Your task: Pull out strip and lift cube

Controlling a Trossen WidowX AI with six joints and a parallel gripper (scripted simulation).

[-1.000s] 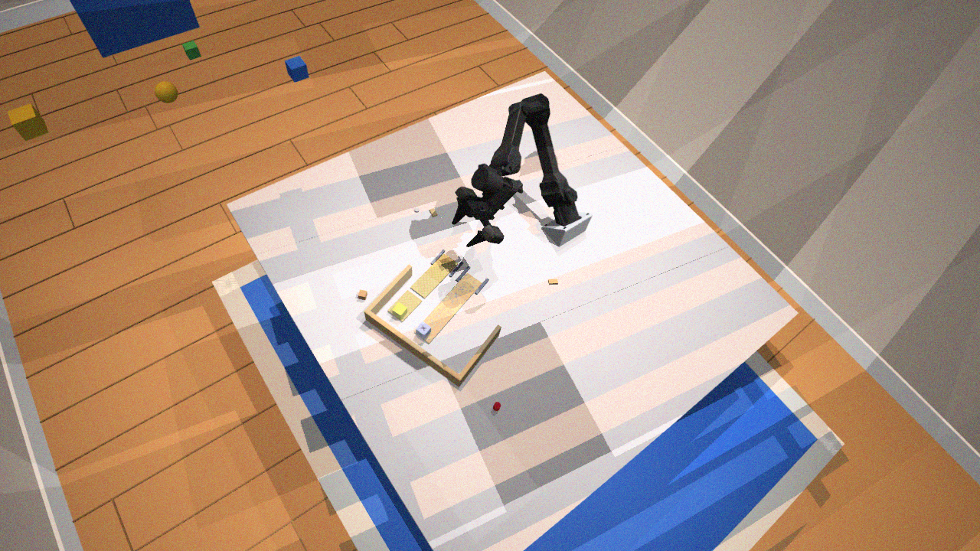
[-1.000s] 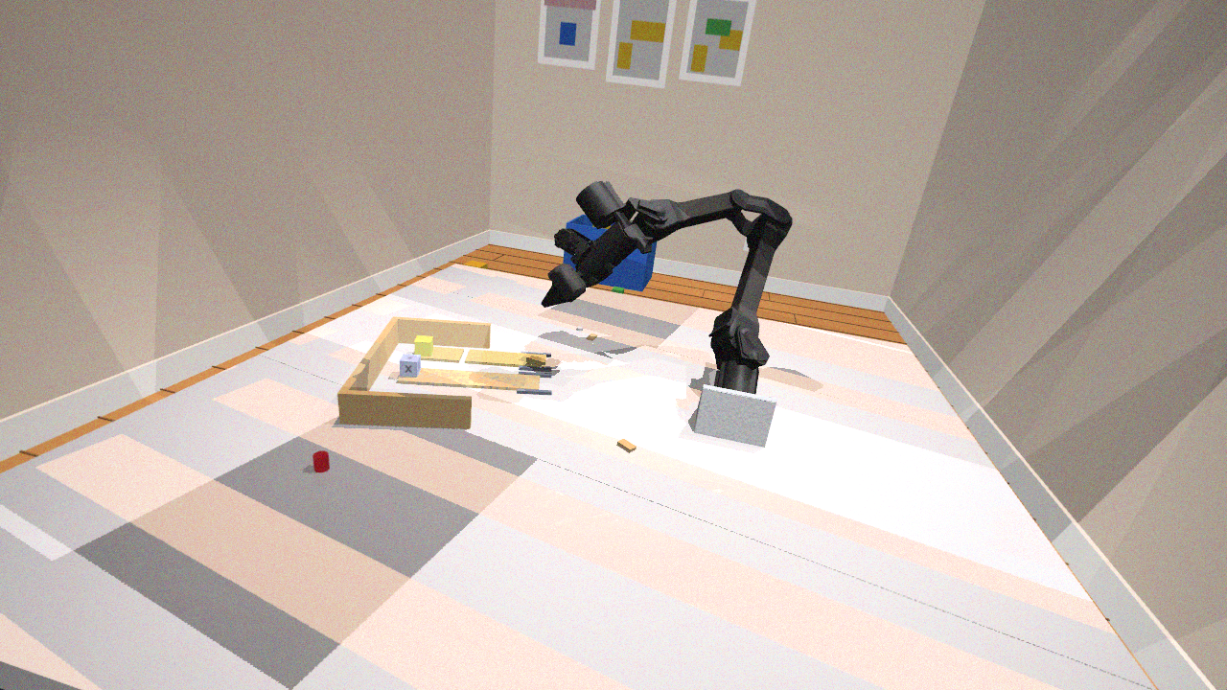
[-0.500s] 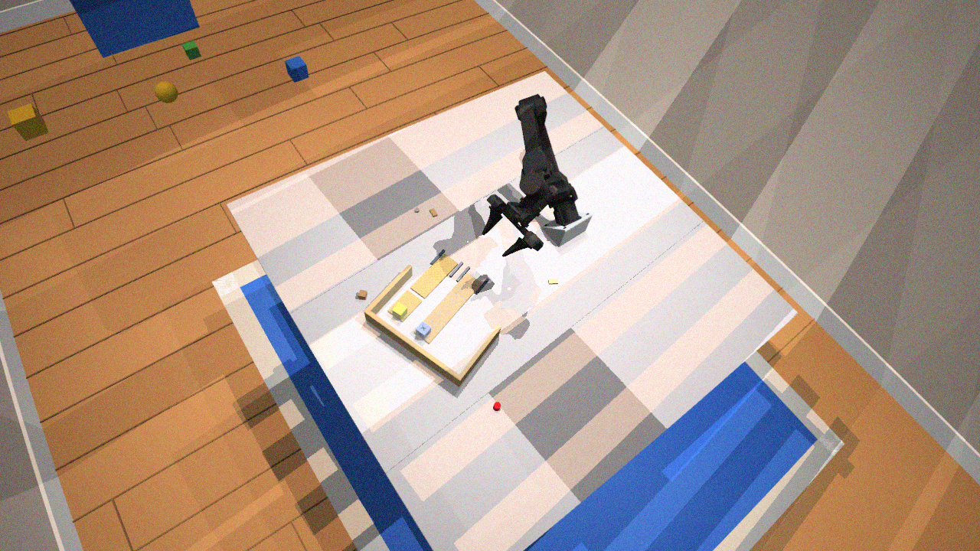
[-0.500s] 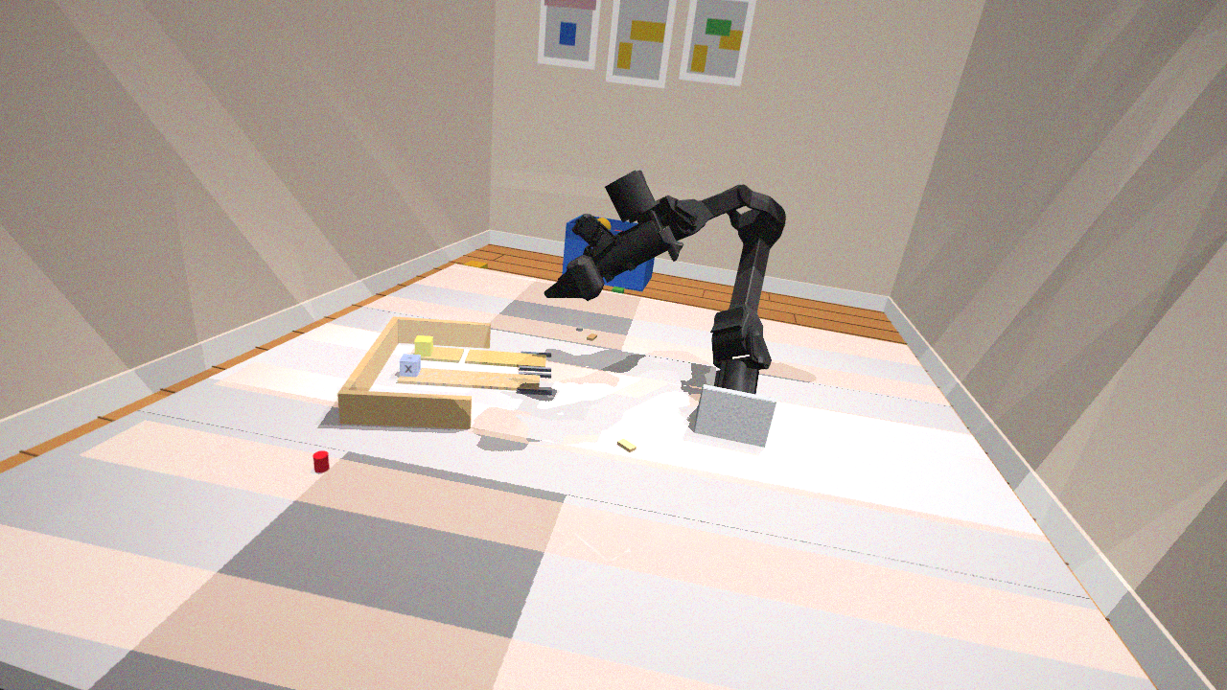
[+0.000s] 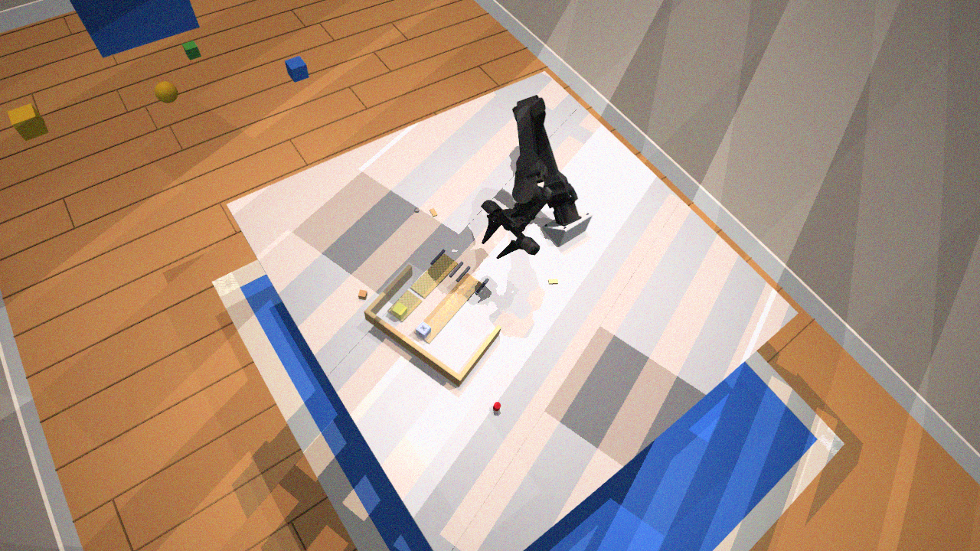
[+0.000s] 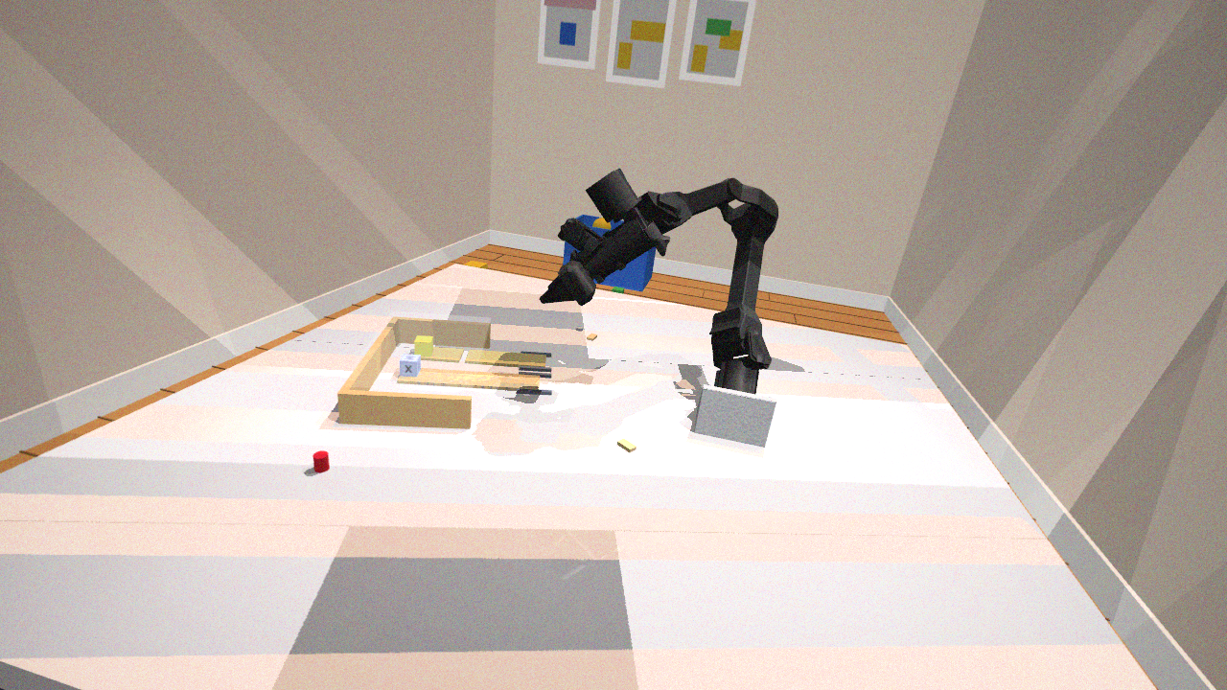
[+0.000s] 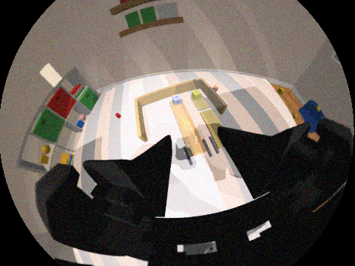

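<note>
The strip lies 12 cm ahead of my gripper tip, 9 cm to the right of it and 18 cm below it. From my gripper tip the other things lie so: red cylinder (14 cm ahead, 34 cm to the left, 18 cm below).
</note>
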